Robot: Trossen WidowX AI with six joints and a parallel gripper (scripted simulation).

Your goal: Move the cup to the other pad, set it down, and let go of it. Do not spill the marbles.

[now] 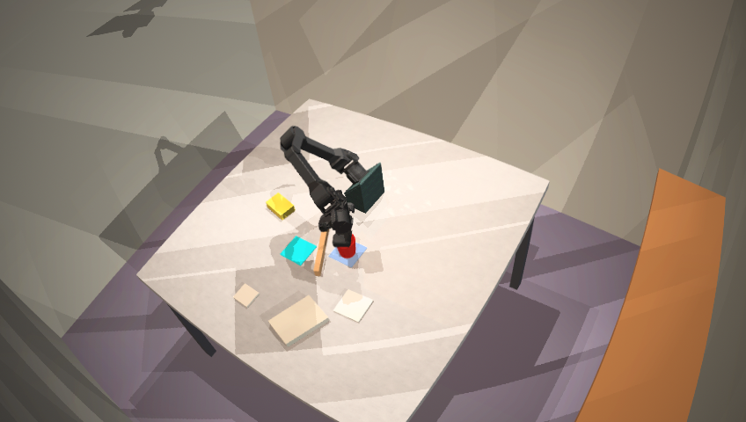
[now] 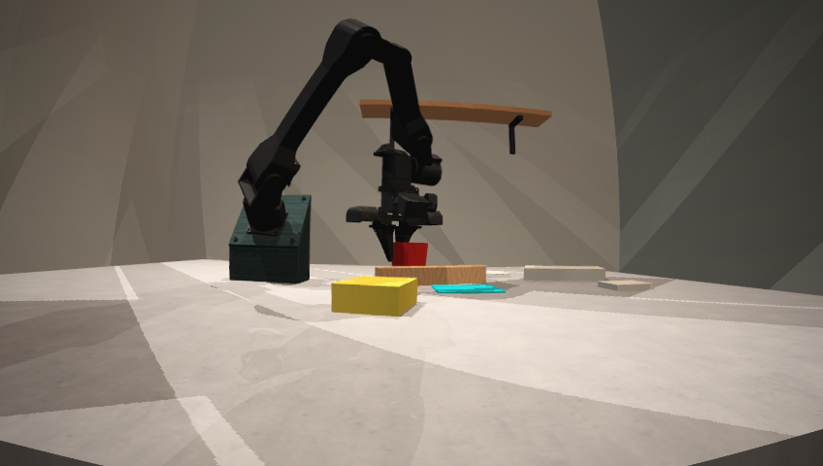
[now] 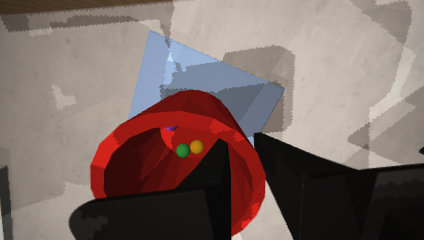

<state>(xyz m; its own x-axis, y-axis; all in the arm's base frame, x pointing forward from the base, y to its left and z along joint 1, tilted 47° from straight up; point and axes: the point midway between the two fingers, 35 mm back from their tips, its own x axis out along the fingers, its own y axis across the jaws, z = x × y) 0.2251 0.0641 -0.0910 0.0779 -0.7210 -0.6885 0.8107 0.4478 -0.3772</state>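
The green marble lies 4 cm to the left of my gripper tip, 3 cm ahead of it and 2 cm below it. Also, from my gripper tip: red cup: 3 cm ahead, 2 cm to the left; light blue pad: 5 cm below, 2 cm to the left, 2 cm ahead; wooden bar: 8 cm ahead, 6 cm to the right, 3 cm below.
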